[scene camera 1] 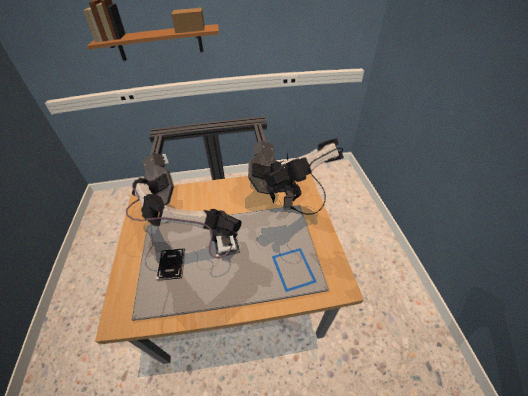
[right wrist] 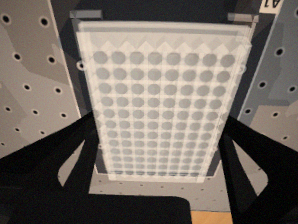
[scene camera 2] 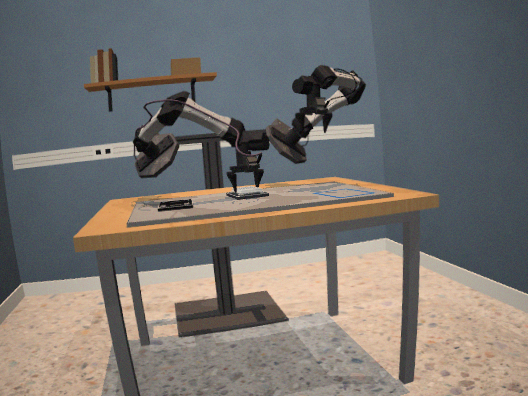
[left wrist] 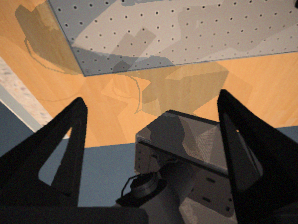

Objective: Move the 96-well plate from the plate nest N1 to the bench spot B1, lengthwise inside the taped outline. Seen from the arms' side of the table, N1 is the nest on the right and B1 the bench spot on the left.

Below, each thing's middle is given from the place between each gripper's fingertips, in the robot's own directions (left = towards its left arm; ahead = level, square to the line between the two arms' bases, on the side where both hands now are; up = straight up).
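My right gripper, as I see it, is right at the white 96-well plate (right wrist: 167, 115). As for my left hand, it is 3 cm short of the plate and 30 cm to the left of it, and 21 cm above it. Going by its middle, the plate is nearer to my right gripper than to my left hand.
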